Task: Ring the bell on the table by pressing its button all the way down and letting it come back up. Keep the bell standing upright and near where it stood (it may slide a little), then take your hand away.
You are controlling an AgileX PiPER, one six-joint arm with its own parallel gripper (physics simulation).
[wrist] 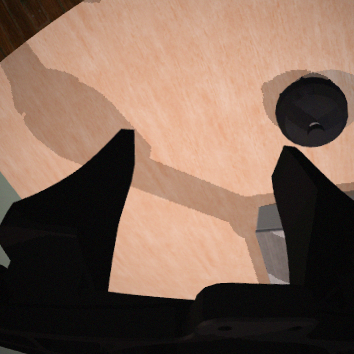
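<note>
A dark, glossy round thing (311,111), which looks like the bell seen from above, is on the pale wooden table (200,75) at the upper right of the wrist view. A small bright glint and a dark arc show on its lower half; I cannot clearly make out the button. My gripper (207,153) is open, with its fingers wide apart and no object between the fingertips. The round thing shows just beyond the right fingertip in the picture, to the right of the gap between the fingers. The height between them is hard to tell.
A grey block-like object (272,255) is partly hidden behind the right finger. The table's curved edge crosses the upper left, with dark brown floor (30,20) beyond it. A grey-green surface (6,195) shows at the left edge. Arm shadows cross the table.
</note>
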